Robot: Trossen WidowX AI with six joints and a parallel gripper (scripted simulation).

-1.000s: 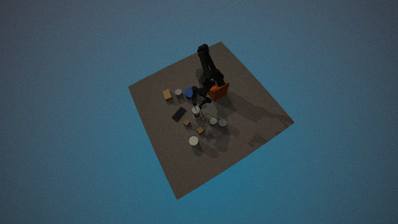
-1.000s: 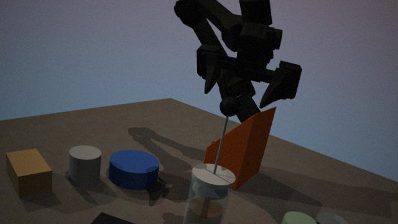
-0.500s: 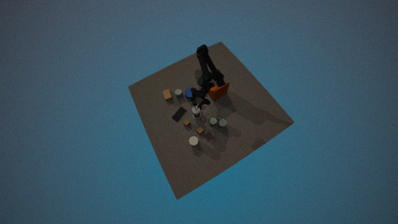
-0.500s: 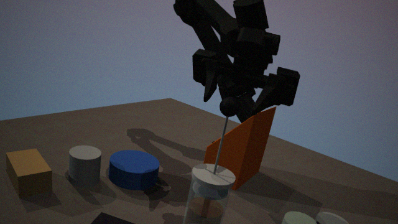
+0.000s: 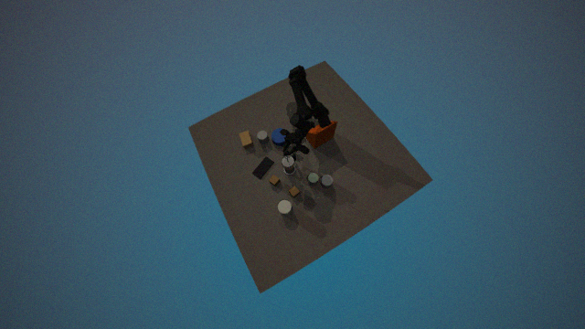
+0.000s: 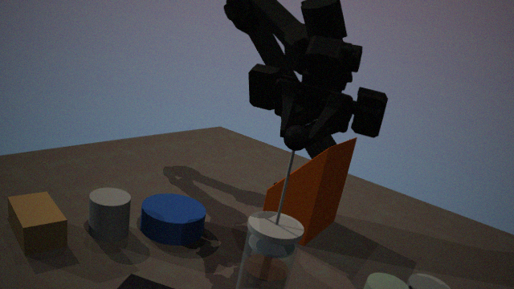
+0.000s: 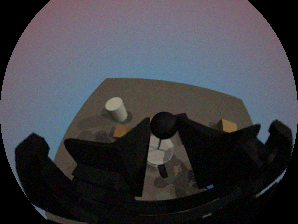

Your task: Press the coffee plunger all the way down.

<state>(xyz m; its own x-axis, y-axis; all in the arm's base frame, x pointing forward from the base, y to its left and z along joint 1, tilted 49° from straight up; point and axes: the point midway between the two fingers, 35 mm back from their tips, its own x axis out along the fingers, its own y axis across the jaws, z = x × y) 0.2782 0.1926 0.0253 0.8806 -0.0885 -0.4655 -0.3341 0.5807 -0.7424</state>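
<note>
The coffee press is 130 mm below my gripper tip, 20 mm behind it and 10 mm to the right of it. Also, from my gripper tip: black slab 260 mm below, 150 mm ahead, 90 mm to the right; then blue disc 250 mm to the right, 240 mm below, 40 mm behind; then yellow box 340 mm to the right, 240 mm below, 180 mm ahead.
</note>
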